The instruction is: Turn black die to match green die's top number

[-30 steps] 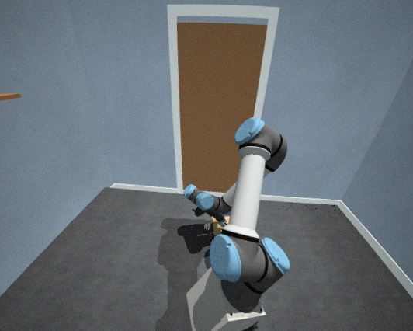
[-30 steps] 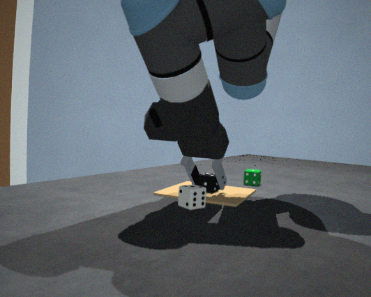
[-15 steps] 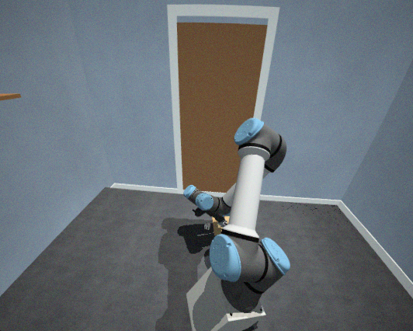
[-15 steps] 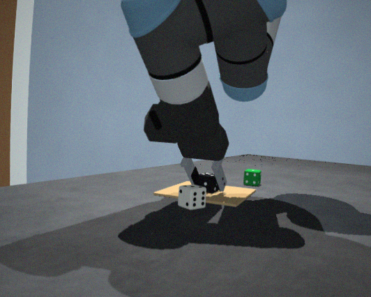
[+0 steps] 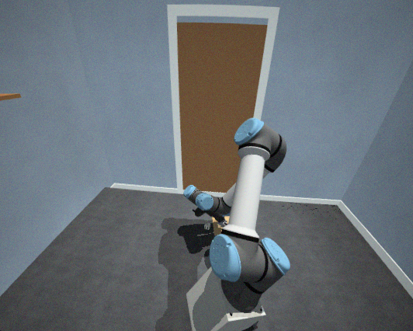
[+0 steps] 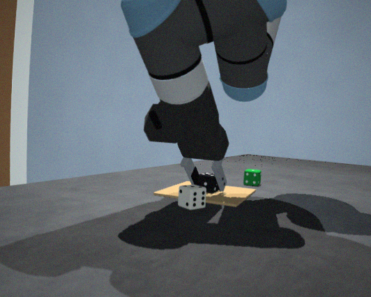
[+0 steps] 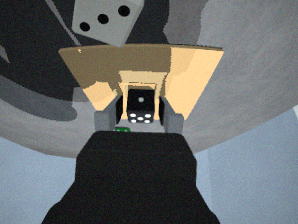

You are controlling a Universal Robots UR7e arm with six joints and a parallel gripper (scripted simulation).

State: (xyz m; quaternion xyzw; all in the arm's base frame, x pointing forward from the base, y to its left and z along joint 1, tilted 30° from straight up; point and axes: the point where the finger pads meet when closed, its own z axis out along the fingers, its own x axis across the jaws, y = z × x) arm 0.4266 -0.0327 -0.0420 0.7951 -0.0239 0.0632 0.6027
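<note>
Right now the black die is 1 cm to the right of my hand and 1 cm below it. Round my hand: white die: 2 cm behind, 10 cm to the left, 1 cm below; then tan mat: 1 cm to the right, 2 cm below; then green die: 4 cm behind, 15 cm to the right, 1 cm below.
</note>
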